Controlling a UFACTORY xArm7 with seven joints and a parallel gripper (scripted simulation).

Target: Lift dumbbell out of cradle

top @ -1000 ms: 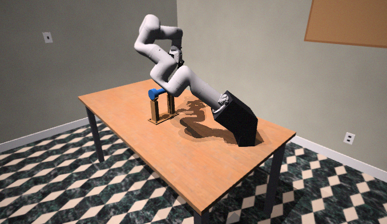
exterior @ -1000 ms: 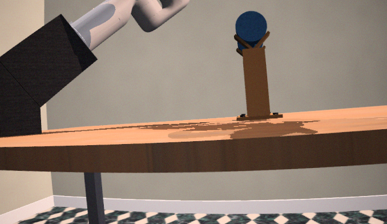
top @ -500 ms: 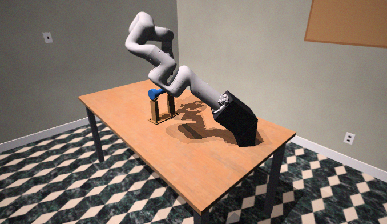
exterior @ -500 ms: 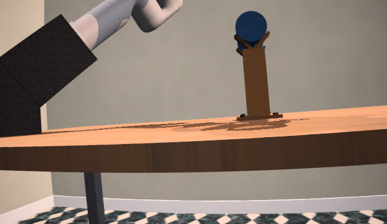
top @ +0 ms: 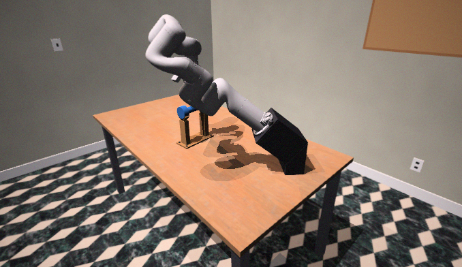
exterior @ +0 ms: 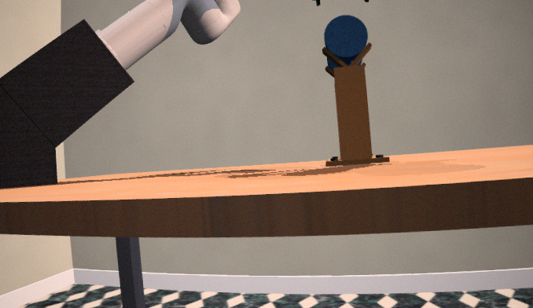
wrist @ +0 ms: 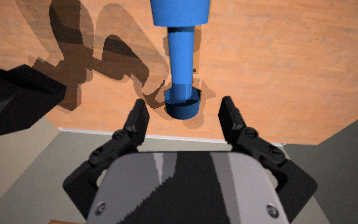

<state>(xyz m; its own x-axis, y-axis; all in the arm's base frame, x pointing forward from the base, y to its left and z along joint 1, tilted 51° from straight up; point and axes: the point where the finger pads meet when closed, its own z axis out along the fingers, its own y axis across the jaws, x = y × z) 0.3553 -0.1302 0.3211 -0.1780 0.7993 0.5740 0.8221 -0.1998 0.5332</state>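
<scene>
The blue dumbbell lies 10 cm below my hand, 1 cm to the left of it and 1 cm behind it.
</scene>
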